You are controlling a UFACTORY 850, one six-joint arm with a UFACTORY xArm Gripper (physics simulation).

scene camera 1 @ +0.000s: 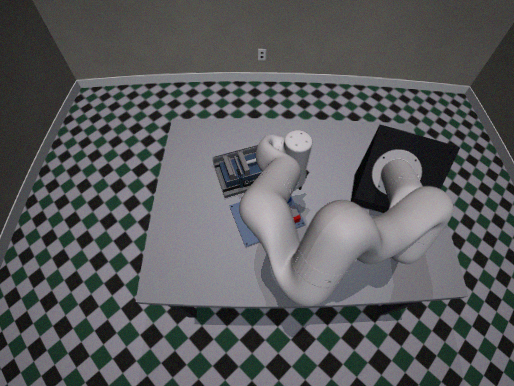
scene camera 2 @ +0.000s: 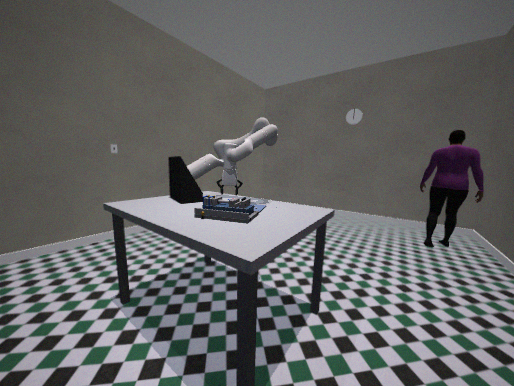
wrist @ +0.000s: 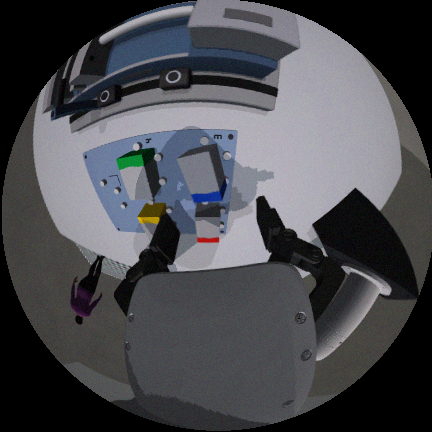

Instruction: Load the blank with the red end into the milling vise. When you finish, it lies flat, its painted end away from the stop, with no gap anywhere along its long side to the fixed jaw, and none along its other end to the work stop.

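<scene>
The blank with the red end [scene camera 1: 297,219] [wrist: 207,229] lies on the blue plate [scene camera 1: 242,226] [wrist: 105,199], its red end toward the gripper in the wrist view. My gripper [scene camera 2: 229,192] [wrist: 213,215] is open and empty above the plate, its fingers wide apart to either side of the red-ended blank in the wrist view. The milling vise [scene camera 1: 235,172] [scene camera 2: 227,212] [wrist: 150,50] stands beside the plate; its grey jaw block [wrist: 245,32] shows at the top of the wrist view. No blank shows between the jaws. The work stop cannot be told apart.
On the plate, a blue-ended blank [wrist: 202,170] lies just beyond the red-ended one, with a green-ended blank [wrist: 137,175] and a yellow-ended blank [wrist: 151,214] to the left. Several pegs stand around them. The black arm base [scene camera 1: 370,185] [scene camera 2: 182,182] [wrist: 365,240] stands on the table.
</scene>
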